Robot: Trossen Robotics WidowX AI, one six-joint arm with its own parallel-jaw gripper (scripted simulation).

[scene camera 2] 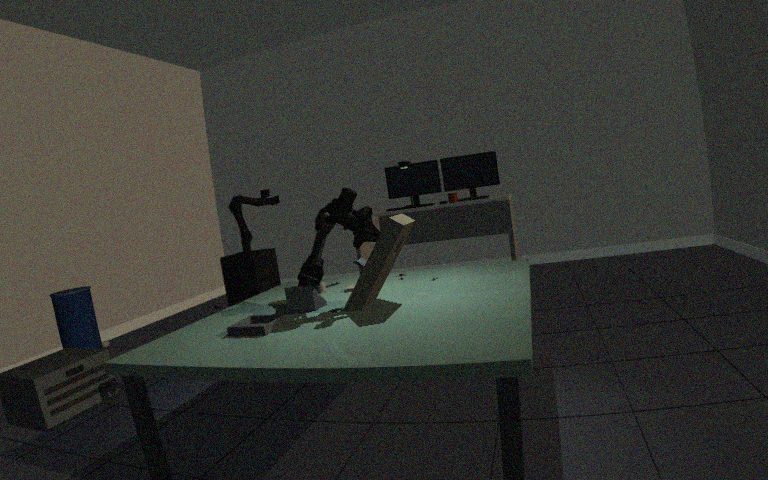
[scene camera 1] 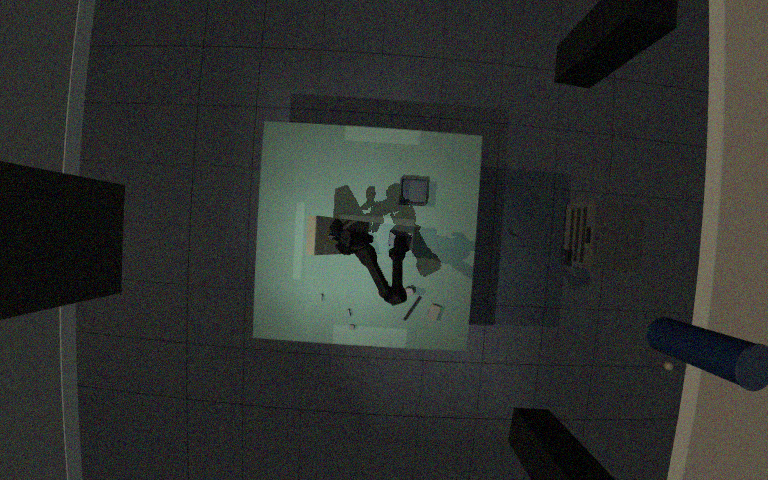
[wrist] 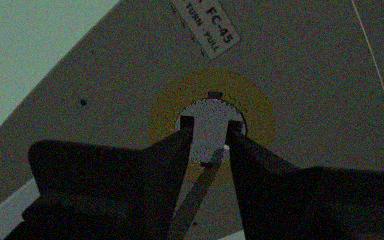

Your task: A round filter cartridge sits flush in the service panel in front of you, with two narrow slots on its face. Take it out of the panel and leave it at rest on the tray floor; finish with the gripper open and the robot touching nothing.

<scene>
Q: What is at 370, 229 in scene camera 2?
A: My gripper.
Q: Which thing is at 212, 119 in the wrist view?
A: A round filter cartridge.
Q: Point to a service panel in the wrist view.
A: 301, 82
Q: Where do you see a service panel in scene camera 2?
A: At 397, 228
</scene>
